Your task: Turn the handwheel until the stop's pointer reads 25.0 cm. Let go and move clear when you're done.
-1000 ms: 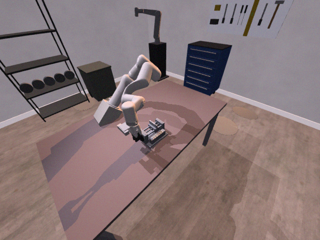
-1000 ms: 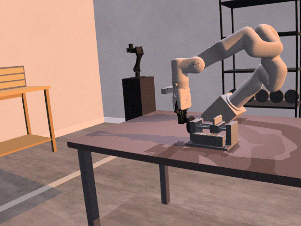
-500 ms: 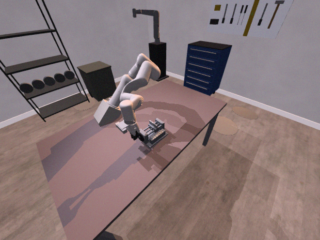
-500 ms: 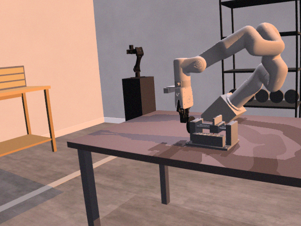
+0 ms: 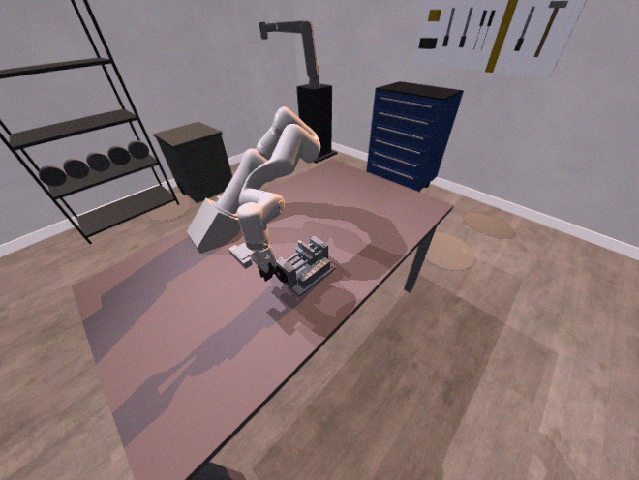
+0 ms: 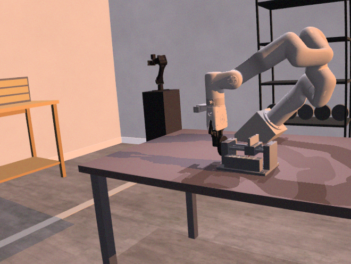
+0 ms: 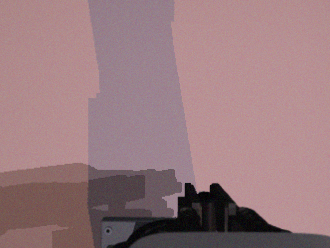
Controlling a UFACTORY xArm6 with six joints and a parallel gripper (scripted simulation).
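The black handwheel lies 10 mm ahead of my hand and 20 mm to the left of it. Round my hand: sliding stop block (40 mm ahead, 170 mm to the left, 10 mm above).
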